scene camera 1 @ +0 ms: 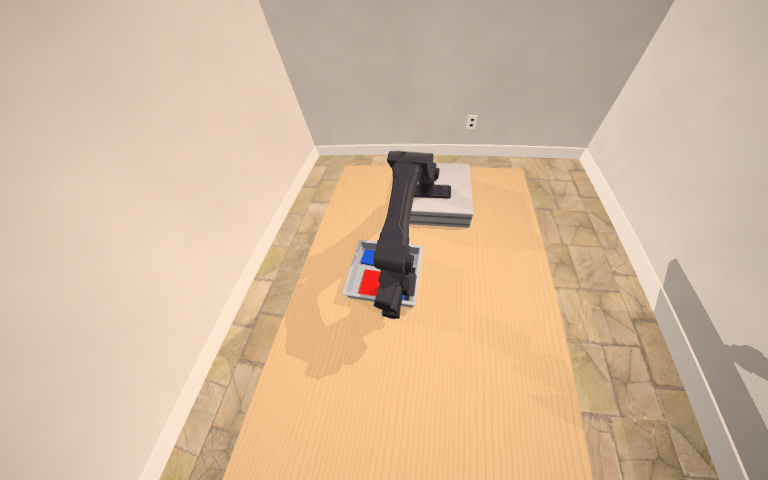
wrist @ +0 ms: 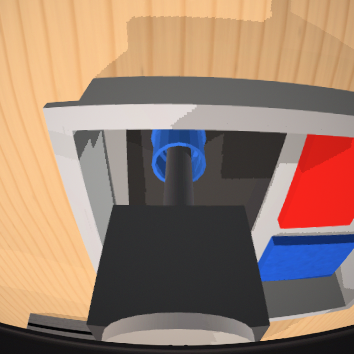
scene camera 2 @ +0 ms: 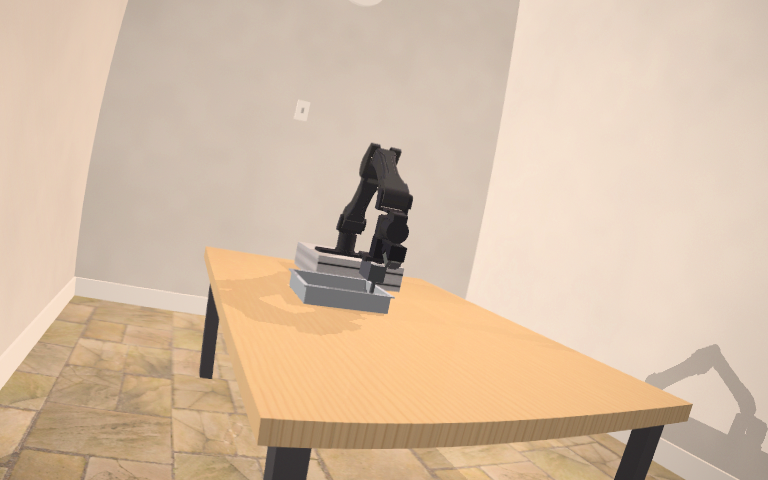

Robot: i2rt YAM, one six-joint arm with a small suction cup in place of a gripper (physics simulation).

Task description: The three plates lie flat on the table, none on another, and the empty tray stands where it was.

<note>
The suction cup is stuck to a black plate, which still rests on a grey tray. A blue plate sits on the grey tray. A red plate sits on the grey tray.
The suction cup is seen too in the wrist view.
</note>
